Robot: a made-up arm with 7 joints. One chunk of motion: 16 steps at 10 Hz.
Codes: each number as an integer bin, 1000 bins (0 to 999) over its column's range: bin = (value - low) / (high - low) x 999, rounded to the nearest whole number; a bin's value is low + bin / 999 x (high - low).
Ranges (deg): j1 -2.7..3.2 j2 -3.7..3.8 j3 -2..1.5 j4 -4.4..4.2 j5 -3.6..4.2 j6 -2.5..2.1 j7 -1.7..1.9
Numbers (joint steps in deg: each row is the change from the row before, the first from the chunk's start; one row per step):
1: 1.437 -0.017 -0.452 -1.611 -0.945 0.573 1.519
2: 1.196 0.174 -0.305 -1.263 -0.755 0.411 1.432
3: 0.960 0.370 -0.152 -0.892 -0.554 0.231 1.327
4: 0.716 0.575 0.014 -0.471 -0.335 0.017 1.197
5: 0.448 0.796 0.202 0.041 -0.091 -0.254 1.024
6: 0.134 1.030 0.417 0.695 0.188 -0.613 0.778
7: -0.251 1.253 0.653 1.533 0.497 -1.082 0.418
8: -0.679 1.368 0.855 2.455 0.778 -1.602 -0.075
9: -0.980 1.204 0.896 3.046 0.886 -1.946 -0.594
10: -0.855 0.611 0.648 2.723 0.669 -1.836 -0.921
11: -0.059 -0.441 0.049 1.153 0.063 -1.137 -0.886
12: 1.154 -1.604 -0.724 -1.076 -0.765 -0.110 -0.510
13: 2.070 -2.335 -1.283 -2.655 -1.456 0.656 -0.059
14: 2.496 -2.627 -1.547 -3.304 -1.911 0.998 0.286
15: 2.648 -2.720 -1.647 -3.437 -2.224 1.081 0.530
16: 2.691 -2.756 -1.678 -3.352 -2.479 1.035 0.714
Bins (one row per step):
1: 700 491 442 324 340 667 893
2: 660 516 484 364 364 632 869
3: 620 542 527 407 390 593 840
4: 578 569 575 456 418 547 804
5: 533 599 629 516 449 488 756
6: 480 630 690 592 485 410 688
7: 415 660 757 689 525 308 588
8: 342 675 815 796 561 195 451
9: 291 653 827 865 575 120 307
10: 312 574 756 827 547 144 216
11: 447 434 585 645 469 296 226
12: 653 279 364 386 363 519 330
13: 808 182 205 203 275 685 455
14: 880 143 129 127 216 760 551
15: 906 131 101 112 176 778 619
16: 913 126 92 122 144 768 670

